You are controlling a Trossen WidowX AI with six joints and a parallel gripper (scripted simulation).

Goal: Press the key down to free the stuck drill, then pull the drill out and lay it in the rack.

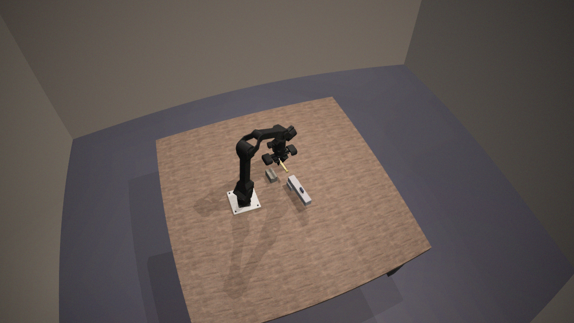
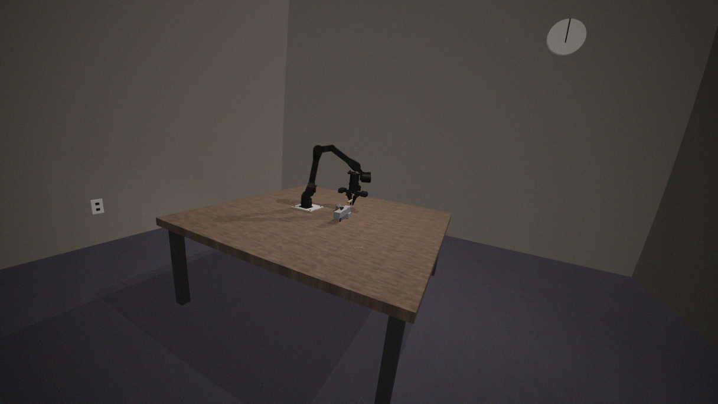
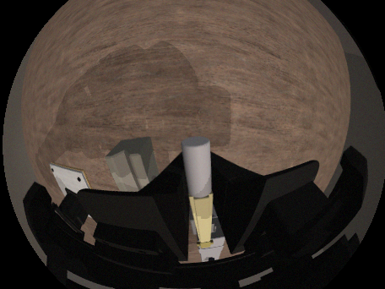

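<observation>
Right now the yellow drill is 1 cm ahead of my gripper tip, 4 cm to the right of it and 3 cm above it. From my gripper tip the other things lie so: pale grey sleeve 6 cm ahead, 19 cm to the right; dark key 7 cm ahead, 21 cm to the right, 1 cm above; grey rack 5 cm behind, 5 cm to the right, 2 cm below.
</observation>
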